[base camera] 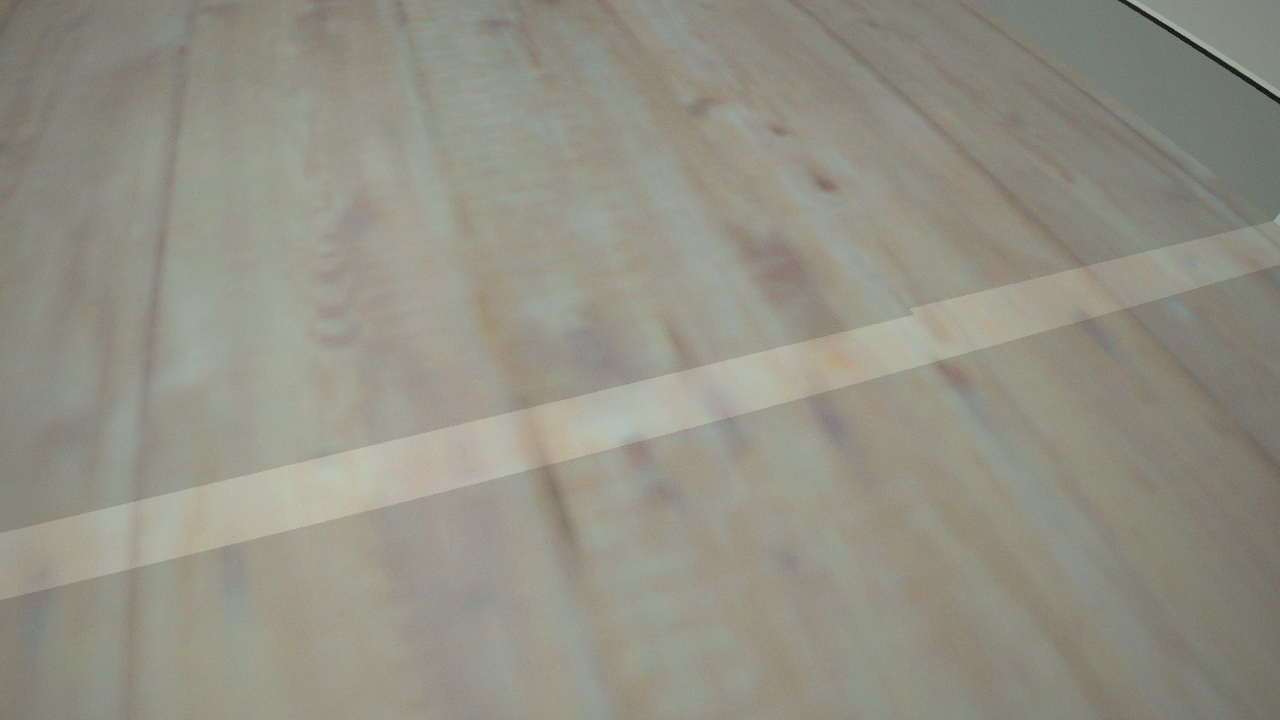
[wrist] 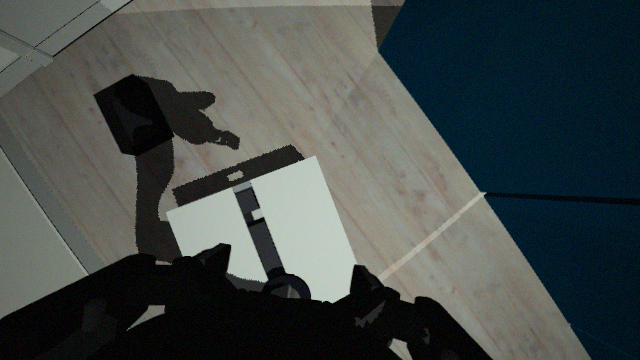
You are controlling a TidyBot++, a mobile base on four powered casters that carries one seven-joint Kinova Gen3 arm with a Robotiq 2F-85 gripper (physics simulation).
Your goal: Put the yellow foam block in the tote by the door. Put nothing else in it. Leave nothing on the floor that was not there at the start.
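Places are measured from the arm's base along level axes (x ahead, y left, z up), in metres.
Pixels of known places: gripper, fingertip midpoint: [wrist: 291, 268].
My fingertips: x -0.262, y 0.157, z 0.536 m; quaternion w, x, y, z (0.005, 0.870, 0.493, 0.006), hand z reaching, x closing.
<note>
Behind a point stands the place of what it marks.
A dark open-topped box [wrist: 133, 115] {y -0.474, x -0.927, z -0.393 m}, which may be the tote, stands on the floor at the upper left of the wrist view. The arm's shadow falls across it and beside it, and its inside is too dark to make out. The yellow foam block does not show in either view. My gripper [wrist: 291, 268] {y 0.157, x -0.262, z 0.536 m} is open, with its two black fingertips wide apart and no object between them. It hangs high above the white top of my own base, with the dark box beyond the fingertips to the upper left.
A large dark blue surface [wrist: 540, 100] {y 0.930, x -0.297, z 0.112 m} fills the right side of the wrist view. A pale wall [wrist: 30, 230] {y -0.948, x -0.545, z -0.228 m} with a grey skirting [wrist: 50, 200] {y -0.973, x -0.678, z -0.366 m} runs along the left. White panels [wrist: 45, 25] {y -0.648, x -1.395, z -0.265 m} stand at the top left. The base camera shows wooden floor [base camera: 537, 268] {y 0.025, x 0.498, z -0.396 m} with a light strip across it.
</note>
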